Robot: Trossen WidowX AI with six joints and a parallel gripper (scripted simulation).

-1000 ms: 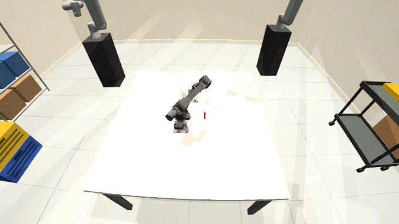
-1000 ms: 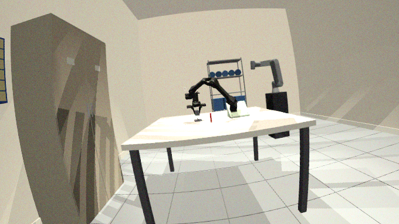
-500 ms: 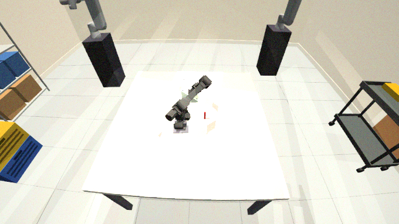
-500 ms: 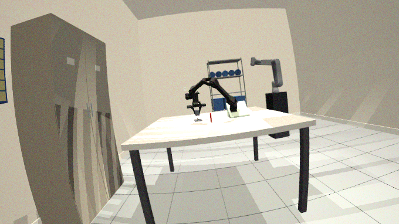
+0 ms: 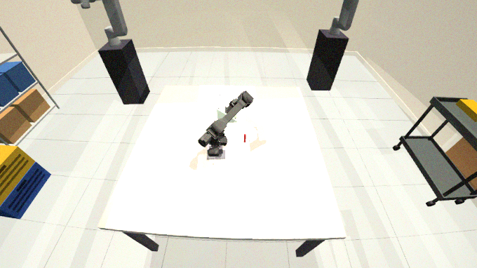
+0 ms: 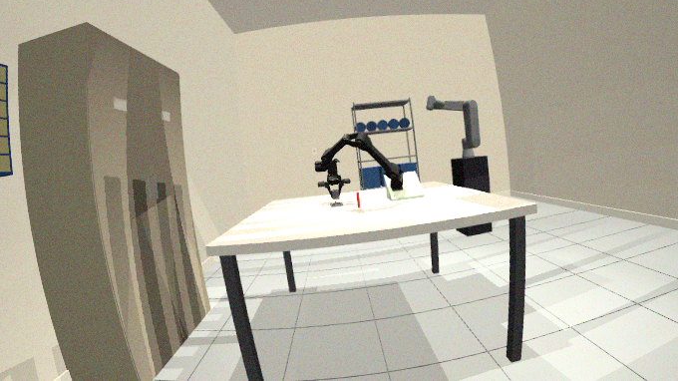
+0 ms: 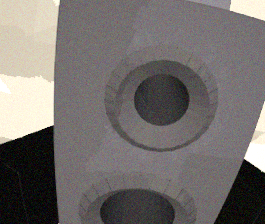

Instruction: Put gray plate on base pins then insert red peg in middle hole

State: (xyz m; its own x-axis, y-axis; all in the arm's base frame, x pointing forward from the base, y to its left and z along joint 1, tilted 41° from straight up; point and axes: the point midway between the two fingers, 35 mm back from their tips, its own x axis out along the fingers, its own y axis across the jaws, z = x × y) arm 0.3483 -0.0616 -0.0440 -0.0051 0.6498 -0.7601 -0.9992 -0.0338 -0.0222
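Now: gripper tip 40 mm above the dark base. Round my gripper tip: red peg 190 mm to the left, 110 mm behind, 10 mm below; then gray plate 30 mm above.
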